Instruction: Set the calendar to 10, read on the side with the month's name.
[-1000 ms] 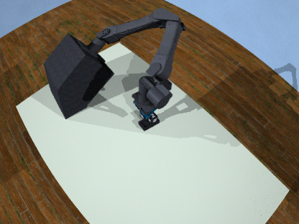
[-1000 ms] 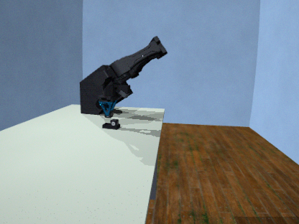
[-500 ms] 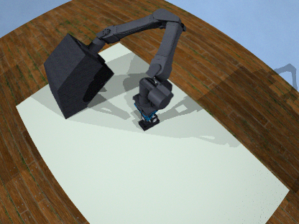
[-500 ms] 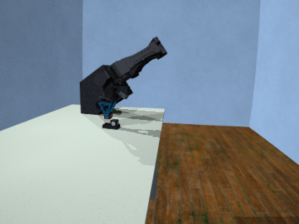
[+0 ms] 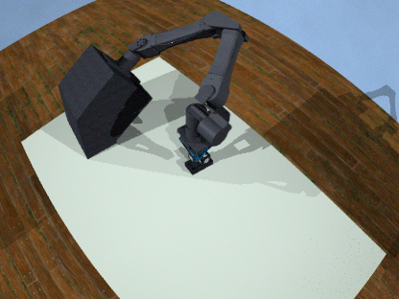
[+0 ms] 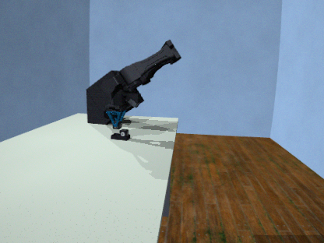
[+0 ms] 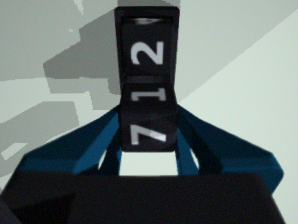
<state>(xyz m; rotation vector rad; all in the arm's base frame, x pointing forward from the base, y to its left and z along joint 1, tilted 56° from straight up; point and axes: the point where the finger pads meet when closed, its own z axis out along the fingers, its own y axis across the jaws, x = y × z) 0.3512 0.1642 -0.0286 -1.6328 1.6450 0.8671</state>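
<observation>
Right now my hand is 20 mm to the right of the black tray and 60 mm above it.
</observation>
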